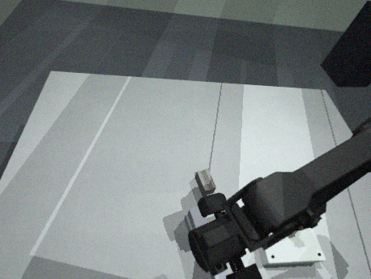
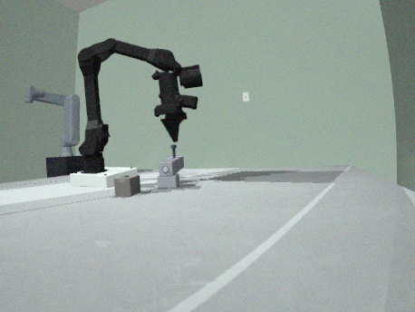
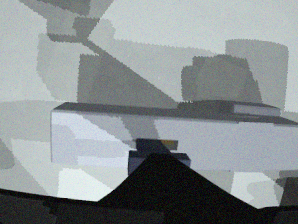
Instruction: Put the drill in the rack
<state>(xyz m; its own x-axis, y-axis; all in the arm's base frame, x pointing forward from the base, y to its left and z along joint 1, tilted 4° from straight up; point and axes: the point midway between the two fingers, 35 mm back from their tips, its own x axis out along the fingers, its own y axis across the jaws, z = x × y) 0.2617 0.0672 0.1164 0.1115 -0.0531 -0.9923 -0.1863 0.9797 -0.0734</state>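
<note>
The blue key lies 1 cm behind my gripper tip and 4 cm below it. Round my gripper tip: housing 3 cm to the right, 7 cm below; drill 6 cm to the right, 7 cm below; rack 4 cm behind, 21 cm to the right, 10 cm below.
</note>
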